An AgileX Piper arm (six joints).
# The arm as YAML. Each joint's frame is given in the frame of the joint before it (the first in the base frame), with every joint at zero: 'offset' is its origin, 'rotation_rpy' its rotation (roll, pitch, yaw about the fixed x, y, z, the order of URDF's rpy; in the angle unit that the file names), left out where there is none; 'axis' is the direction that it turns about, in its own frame. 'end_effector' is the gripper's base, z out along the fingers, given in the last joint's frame.
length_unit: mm
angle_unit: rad
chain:
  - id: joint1
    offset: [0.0, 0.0, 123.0]
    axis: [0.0, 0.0, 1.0]
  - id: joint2
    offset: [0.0, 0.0, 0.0]
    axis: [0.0, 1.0, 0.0]
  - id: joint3
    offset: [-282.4, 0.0, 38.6]
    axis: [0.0, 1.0, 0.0]
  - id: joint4
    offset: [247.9, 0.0, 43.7]
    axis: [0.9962, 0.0, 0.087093]
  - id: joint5
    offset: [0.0, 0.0, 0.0]
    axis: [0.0, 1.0, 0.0]
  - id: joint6
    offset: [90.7, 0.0, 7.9]
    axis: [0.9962, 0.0, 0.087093]
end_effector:
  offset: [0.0, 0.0, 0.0]
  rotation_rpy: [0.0, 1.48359, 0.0]
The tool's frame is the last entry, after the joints.
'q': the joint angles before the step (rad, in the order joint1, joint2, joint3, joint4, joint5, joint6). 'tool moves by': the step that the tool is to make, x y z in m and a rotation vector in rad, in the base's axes. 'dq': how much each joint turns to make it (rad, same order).
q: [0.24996 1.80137 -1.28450 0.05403 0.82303 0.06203]
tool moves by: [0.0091 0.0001 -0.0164 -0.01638 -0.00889 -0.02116]
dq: [0.00004 0.04823 -0.00035 -0.03137 -0.05344 0.03490]
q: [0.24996 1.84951 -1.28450 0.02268 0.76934 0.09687]
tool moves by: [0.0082 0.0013 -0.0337 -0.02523 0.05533 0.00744]
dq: [-0.00008 0.09052 0.00007 -0.01131 -0.03072 -0.00242]
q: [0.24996 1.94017 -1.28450 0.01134 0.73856 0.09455]
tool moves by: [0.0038 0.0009 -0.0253 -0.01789 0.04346 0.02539]
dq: [-0.00010 0.06651 -0.00001 -0.00024 -0.01976 -0.02629]
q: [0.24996 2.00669 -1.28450 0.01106 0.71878 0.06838]
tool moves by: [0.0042 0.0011 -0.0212 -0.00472 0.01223 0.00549]
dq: [0.00016 0.05625 0.00013 -0.00005 -0.04333 -0.00580]
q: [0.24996 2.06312 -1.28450 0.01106 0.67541 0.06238]
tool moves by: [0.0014 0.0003 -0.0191 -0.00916 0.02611 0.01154]
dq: [-0.00010 0.04953 -0.00015 0.00003 -0.02173 -0.01206]
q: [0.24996 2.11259 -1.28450 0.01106 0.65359 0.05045]
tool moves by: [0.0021 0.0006 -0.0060 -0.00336 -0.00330 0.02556]
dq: [0.00004 0.01850 -0.00496 0.00107 -0.01572 -0.02680]
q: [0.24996 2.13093 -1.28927 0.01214 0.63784 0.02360]
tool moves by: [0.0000 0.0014 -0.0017 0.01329 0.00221 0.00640]
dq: [0.00013 0.00448 0.00017 0.02433 -0.00545 -0.02345]
